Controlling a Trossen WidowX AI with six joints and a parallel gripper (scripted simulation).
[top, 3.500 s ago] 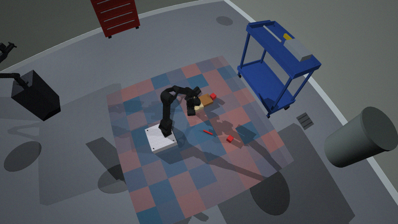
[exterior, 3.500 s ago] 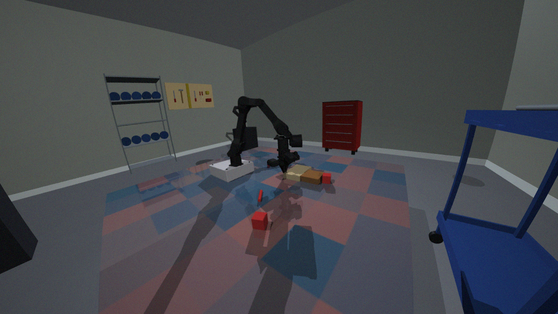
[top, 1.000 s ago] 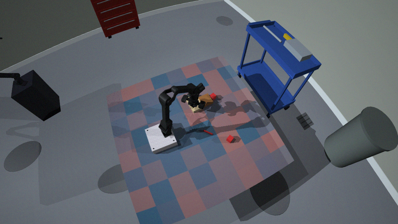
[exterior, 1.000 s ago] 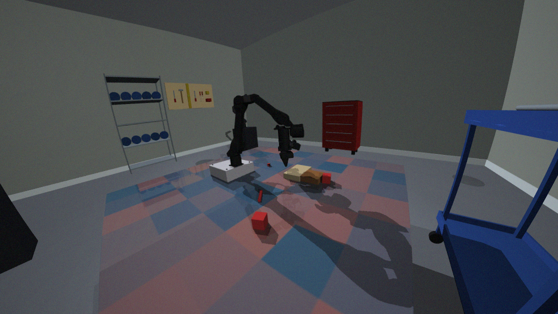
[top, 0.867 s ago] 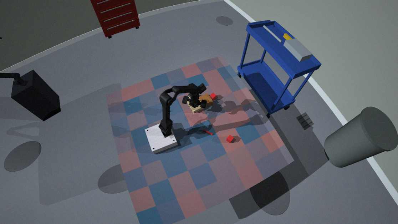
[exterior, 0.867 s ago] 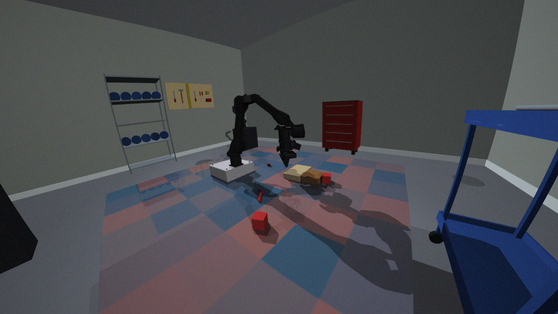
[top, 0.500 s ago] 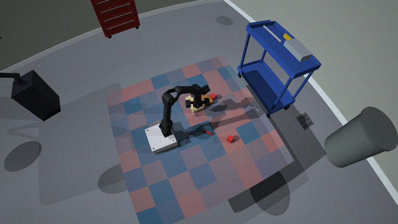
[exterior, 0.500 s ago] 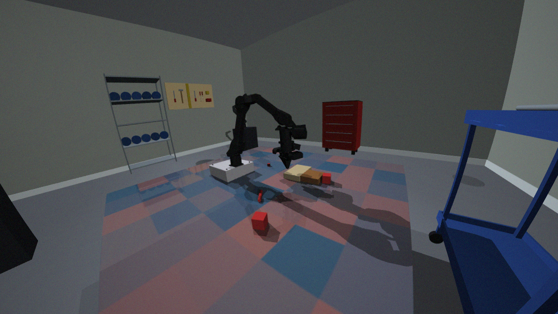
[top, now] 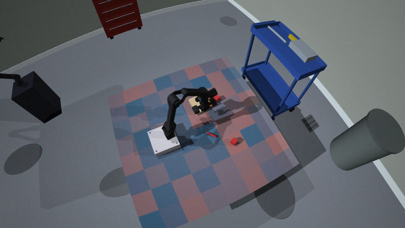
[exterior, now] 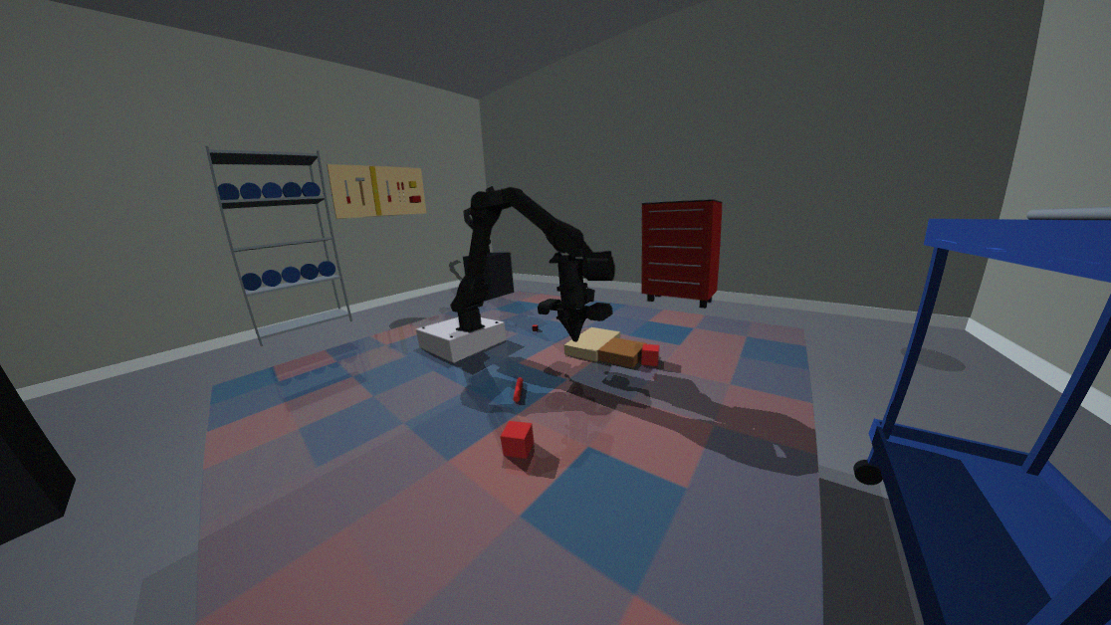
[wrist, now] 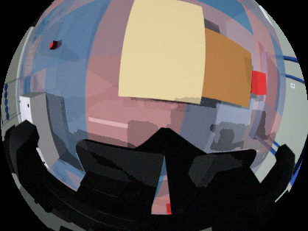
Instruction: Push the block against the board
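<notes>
My gripper tip is 10 cm to the right of the board and 4 cm above it. Round my gripper tip: red stick: 18 cm to the right, 5 cm below, 5 cm behind; then square block: 10 cm ahead, 8 cm to the left, 4 cm below; then tiny red piece: 24 cm behind, 17 cm to the left, 5 cm below.
</notes>
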